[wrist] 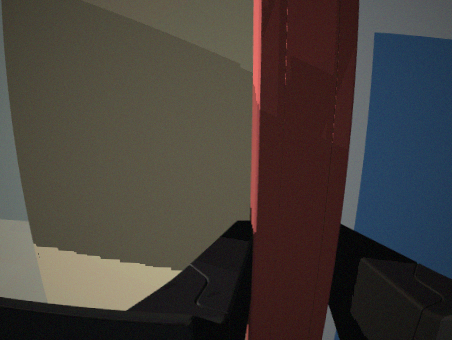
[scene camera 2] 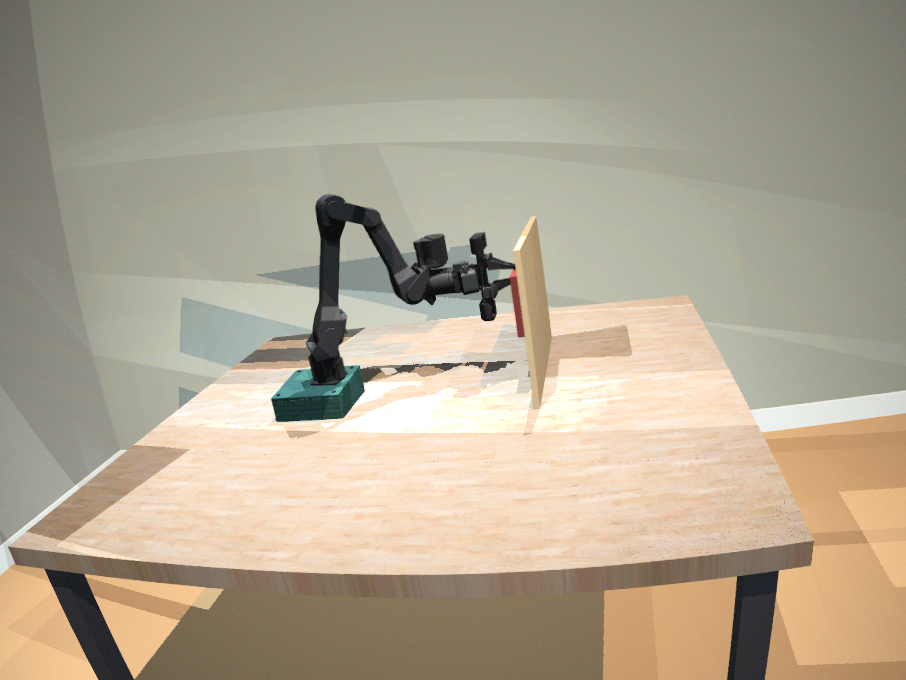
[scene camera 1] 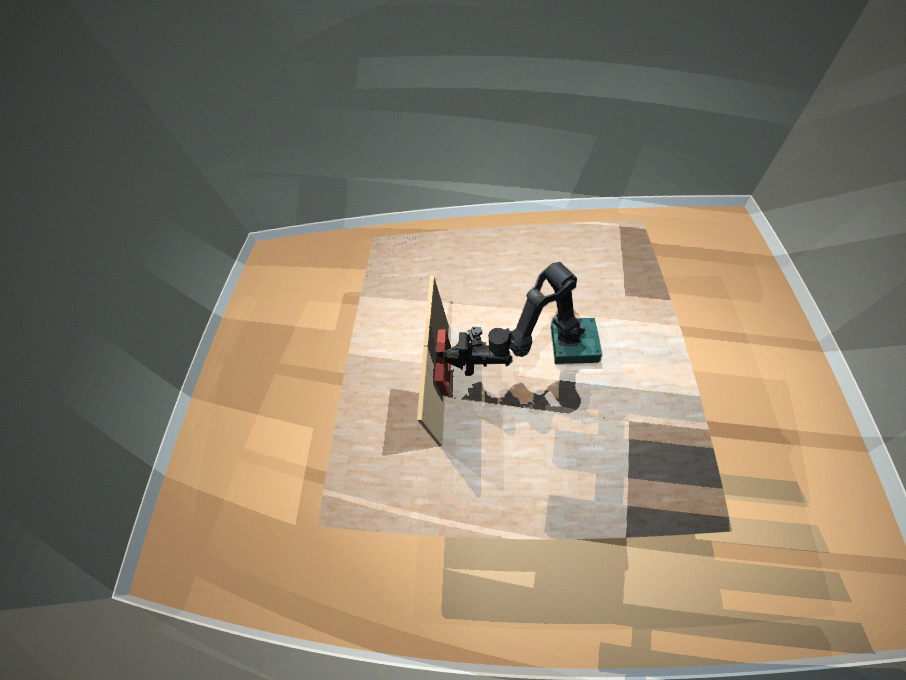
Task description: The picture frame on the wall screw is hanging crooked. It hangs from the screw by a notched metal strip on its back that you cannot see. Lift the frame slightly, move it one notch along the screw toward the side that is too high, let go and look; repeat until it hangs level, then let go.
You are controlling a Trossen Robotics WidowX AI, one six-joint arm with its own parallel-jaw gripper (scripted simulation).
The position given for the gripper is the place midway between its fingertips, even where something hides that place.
Note:
In view: the gripper (scene camera 2: 522,272), a picture frame (scene camera 1: 442,369) and a wall panel (scene camera 2: 528,260).
The picture frame also shows in the wrist view (wrist: 344,131). The gripper shows as well in the wrist view (wrist: 285,235) and in scene camera 1 (scene camera 1: 438,356). The wall panel is seen too in the wrist view (wrist: 133,132) and in scene camera 1 (scene camera 1: 430,414).

